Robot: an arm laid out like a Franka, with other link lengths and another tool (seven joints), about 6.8 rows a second.
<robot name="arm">
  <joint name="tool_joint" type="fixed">
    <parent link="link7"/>
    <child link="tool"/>
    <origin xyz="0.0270 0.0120 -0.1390" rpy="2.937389 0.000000 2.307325"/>
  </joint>
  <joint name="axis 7" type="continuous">
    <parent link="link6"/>
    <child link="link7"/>
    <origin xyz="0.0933 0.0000 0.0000"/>
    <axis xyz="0 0 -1"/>
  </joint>
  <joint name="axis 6" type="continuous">
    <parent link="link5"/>
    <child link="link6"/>
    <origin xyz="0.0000 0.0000 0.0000"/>
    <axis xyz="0 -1 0"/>
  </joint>
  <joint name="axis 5" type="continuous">
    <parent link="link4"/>
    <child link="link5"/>
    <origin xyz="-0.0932 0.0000 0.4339"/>
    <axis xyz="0 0 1"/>
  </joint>
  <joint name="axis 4" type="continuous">
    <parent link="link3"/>
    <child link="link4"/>
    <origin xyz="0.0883 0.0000 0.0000"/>
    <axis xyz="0 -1 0"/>
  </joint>
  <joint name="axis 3" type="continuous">
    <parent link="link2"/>
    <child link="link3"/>
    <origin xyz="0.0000 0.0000 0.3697"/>
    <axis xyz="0 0 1"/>
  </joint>
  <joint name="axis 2" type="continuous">
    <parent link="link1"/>
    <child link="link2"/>
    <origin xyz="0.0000 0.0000 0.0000"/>
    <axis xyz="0 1 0"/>
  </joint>
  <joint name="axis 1" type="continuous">
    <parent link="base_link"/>
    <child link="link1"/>
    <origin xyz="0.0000 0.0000 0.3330"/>
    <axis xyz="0 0 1"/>
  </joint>
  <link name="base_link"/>
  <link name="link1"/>
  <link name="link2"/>
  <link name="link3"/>
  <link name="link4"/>
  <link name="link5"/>
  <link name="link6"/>
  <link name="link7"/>
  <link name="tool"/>
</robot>
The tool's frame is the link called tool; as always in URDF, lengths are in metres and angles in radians. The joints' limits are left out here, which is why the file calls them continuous.
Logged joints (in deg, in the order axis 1, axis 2, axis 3, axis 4, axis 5, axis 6, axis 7), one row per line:
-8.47, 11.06, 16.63, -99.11, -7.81, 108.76, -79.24
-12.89, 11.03, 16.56, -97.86, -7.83, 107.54, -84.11
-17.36, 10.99, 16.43, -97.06, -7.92, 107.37, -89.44
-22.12, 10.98, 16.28, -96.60, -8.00, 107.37, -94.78
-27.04, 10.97, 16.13, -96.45, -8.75, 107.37, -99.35
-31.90, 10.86, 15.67, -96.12, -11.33, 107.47, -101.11
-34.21, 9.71, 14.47, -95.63, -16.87, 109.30, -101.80
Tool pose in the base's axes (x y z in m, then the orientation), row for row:
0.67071, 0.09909, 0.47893, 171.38, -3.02, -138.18
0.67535, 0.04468, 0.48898, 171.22, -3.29, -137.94
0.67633, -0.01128, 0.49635, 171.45, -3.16, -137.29
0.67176, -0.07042, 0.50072, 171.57, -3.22, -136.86
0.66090, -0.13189, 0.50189, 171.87, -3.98, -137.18
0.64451, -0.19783, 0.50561, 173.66, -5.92, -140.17
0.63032, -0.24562, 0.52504, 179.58, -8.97, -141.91
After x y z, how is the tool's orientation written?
As angles about the fixed x, y, z axes (roll, pitch, yaw), in degrees.
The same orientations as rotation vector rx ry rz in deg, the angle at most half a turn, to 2 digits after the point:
61.70, -162.47, -10.60
61.89, -162.05, -10.64
62.90, -161.85, -10.34
63.50, -161.60, -10.11
62.79, -161.30, -9.26
58.19, -162.05, -5.93
55.86, -161.98, 3.79

